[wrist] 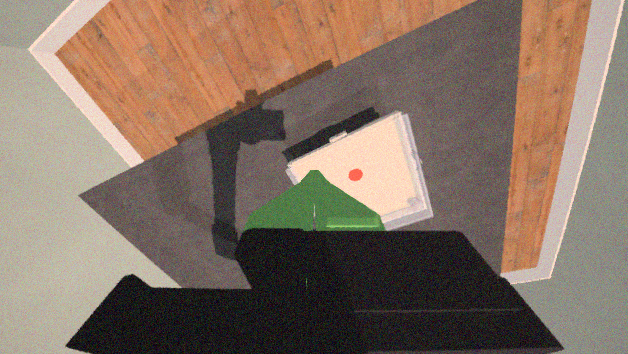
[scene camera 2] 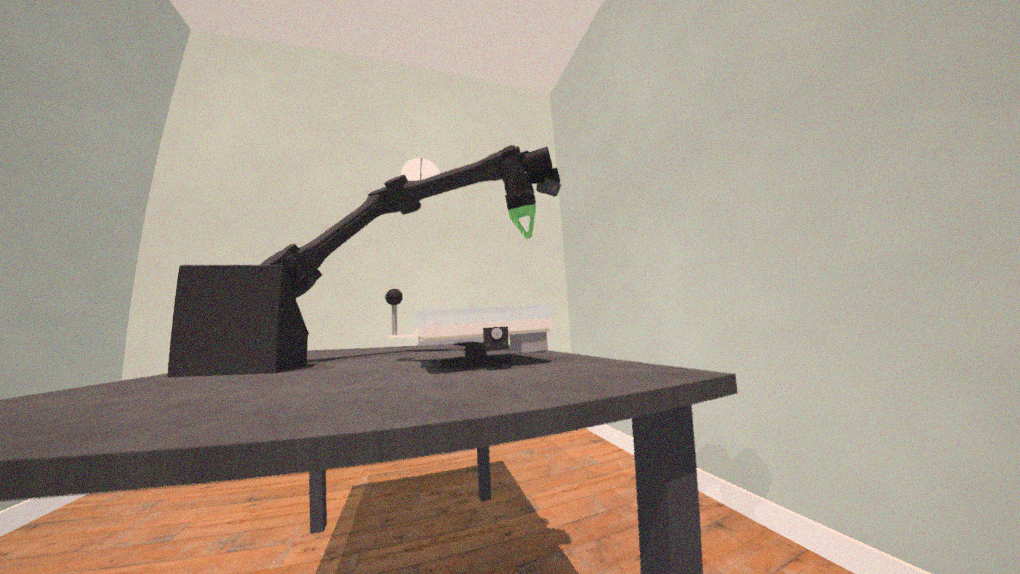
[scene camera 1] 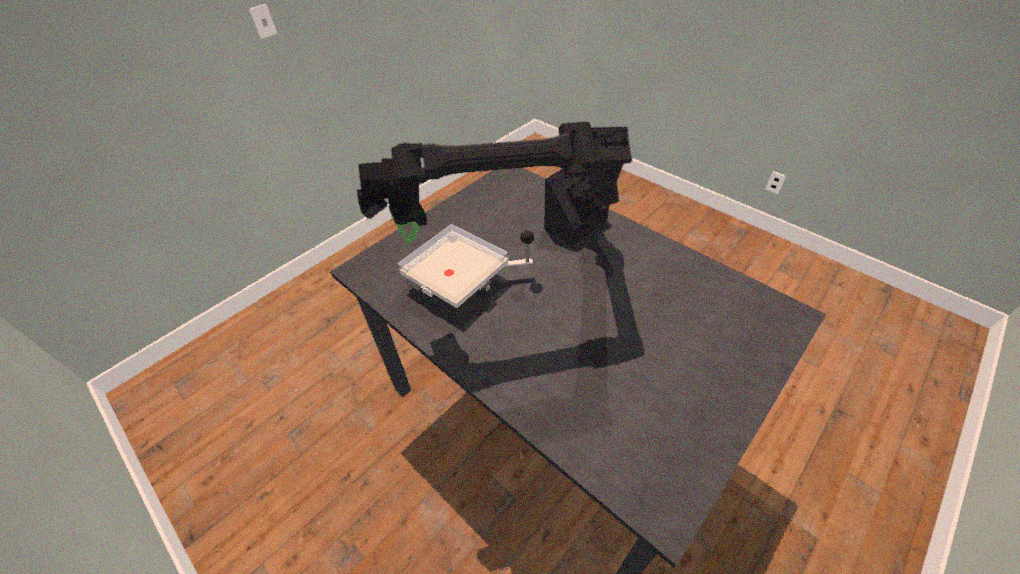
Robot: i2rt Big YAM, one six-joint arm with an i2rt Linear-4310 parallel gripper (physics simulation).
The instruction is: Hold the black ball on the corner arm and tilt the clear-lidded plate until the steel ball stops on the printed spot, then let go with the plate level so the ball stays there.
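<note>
The clear-lidded plate (scene camera 1: 474, 255) (scene camera 2: 442, 336) (wrist: 382, 145) stands raised above the table and looks close to level. Its red printed spot (scene camera 1: 448, 272) (wrist: 355, 174) shows on the pale floor of the plate. A small grey round shape (scene camera 1: 452, 237) (wrist: 414, 201), apparently the steel ball, is in a corner, away from the spot. The black ball (scene camera 1: 527, 237) (scene camera 2: 393, 296) stands on a thin post on the corner arm (scene camera 1: 519, 262) (scene camera 2: 404, 336); neither can be made out in the wrist view. My gripper (scene camera 1: 409, 241) (scene camera 2: 527, 235) (wrist: 314, 176) is shut and empty, high above the plate's side, apart from the black ball.
The dark table (scene camera 1: 684, 356) (scene camera 2: 320, 406) (wrist: 450, 100) carries the arm's base (scene camera 1: 570, 210) (scene camera 2: 224, 321), beyond the black ball from the plate. A small dark block with a pale disc (scene camera 2: 496, 333) is by the plate in scene camera 2. The plate is near a table edge.
</note>
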